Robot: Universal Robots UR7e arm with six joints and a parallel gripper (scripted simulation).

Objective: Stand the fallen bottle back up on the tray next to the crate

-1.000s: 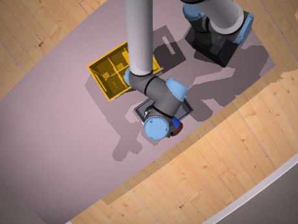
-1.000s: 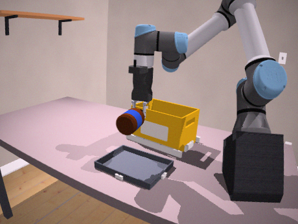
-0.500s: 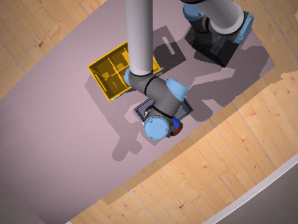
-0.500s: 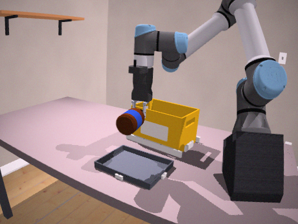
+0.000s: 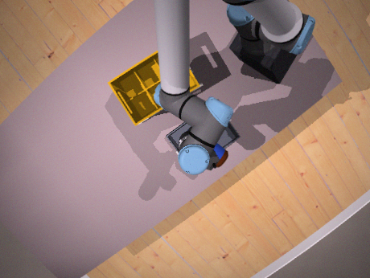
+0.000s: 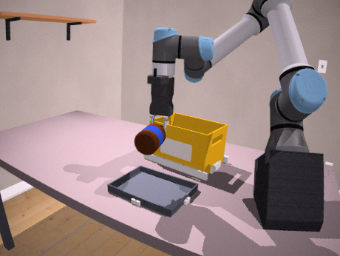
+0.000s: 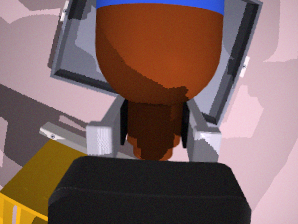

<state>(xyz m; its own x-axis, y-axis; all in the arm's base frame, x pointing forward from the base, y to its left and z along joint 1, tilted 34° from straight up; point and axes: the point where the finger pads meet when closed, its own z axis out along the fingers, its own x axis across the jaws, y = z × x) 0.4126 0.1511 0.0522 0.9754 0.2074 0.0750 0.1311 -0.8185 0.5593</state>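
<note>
The bottle is 1 cm behind my hand, 5 cm to the left of it and 1 cm below it. Round my hand: dark grey tray (1 cm behind, 5 cm to the left, 19 cm below); yellow crate (3 cm behind, 24 cm to the right, 12 cm below).
</note>
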